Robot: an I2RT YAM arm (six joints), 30 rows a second.
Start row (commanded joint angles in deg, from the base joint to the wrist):
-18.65 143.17 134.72 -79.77 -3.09 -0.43
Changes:
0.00 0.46 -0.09 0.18 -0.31 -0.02
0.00 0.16 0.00 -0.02 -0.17 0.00
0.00 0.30 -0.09 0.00 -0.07 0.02
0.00 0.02 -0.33 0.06 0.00 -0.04
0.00 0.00 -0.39 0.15 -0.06 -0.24
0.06 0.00 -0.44 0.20 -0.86 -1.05
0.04 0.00 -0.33 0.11 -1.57 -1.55
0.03 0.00 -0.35 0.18 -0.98 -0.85
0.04 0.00 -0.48 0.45 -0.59 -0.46
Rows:
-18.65 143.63 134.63 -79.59 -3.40 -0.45
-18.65 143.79 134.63 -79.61 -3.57 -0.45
-18.65 144.09 134.54 -79.61 -3.64 -0.43
-18.65 144.11 134.21 -79.55 -3.64 -0.47
-18.65 144.11 133.82 -79.40 -3.70 -0.71
-18.59 144.11 133.38 -79.20 -4.56 -1.76
-18.55 144.11 133.05 -79.09 -6.13 -3.31
-18.52 144.11 132.70 -78.91 -7.11 -4.16
-18.48 144.11 132.22 -78.46 -7.70 -4.62

